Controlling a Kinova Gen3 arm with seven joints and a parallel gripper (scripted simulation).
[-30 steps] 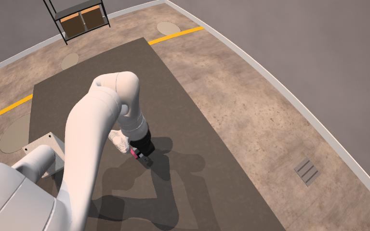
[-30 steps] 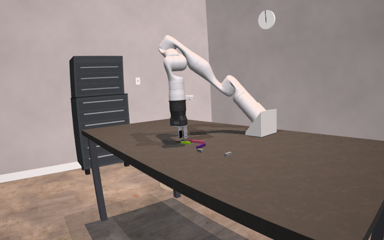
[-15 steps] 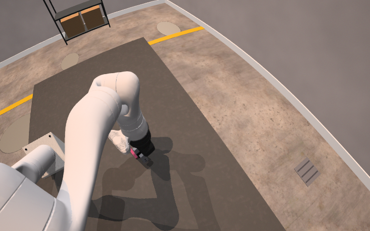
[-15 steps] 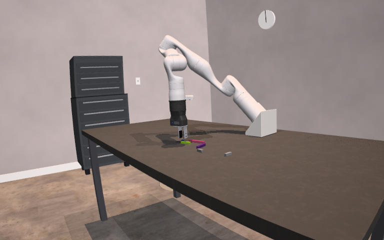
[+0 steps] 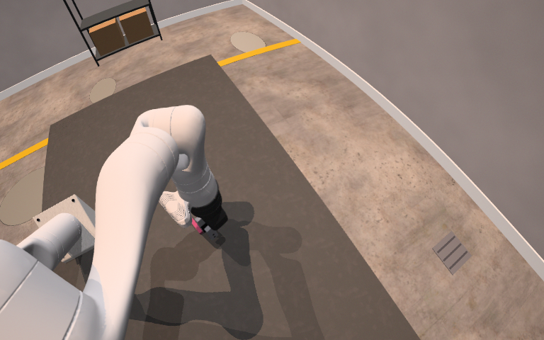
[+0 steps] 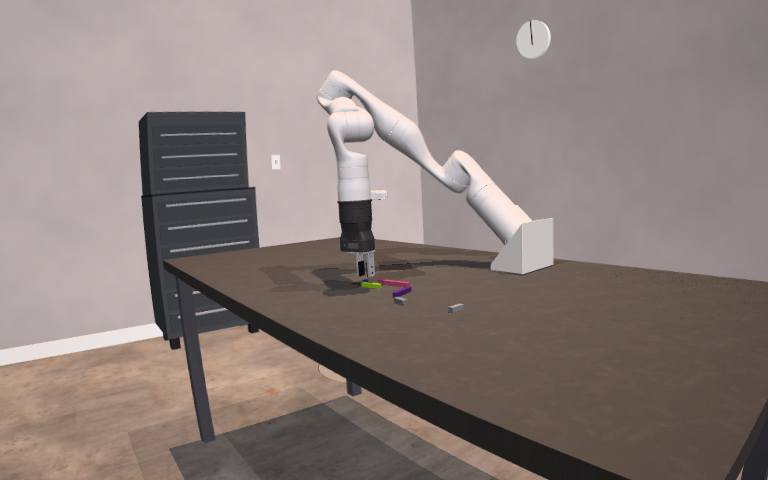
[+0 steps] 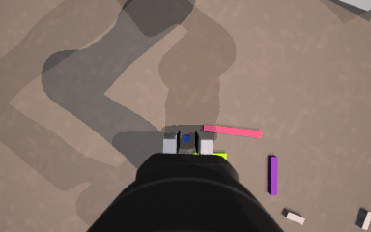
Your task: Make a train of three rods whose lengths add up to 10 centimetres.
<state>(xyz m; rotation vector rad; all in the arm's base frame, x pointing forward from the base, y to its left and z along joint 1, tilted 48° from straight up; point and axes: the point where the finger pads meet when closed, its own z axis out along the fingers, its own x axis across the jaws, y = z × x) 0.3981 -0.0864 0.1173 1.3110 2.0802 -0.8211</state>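
The blue rod lies 30 mm below my hand. From my hand the other things lie so: lime rod: 10 mm ahead, 40 mm to the left, 30 mm below; purple rod: 150 mm to the left, 30 mm below; pink rod: 40 mm behind, 60 mm to the left, 30 mm below.
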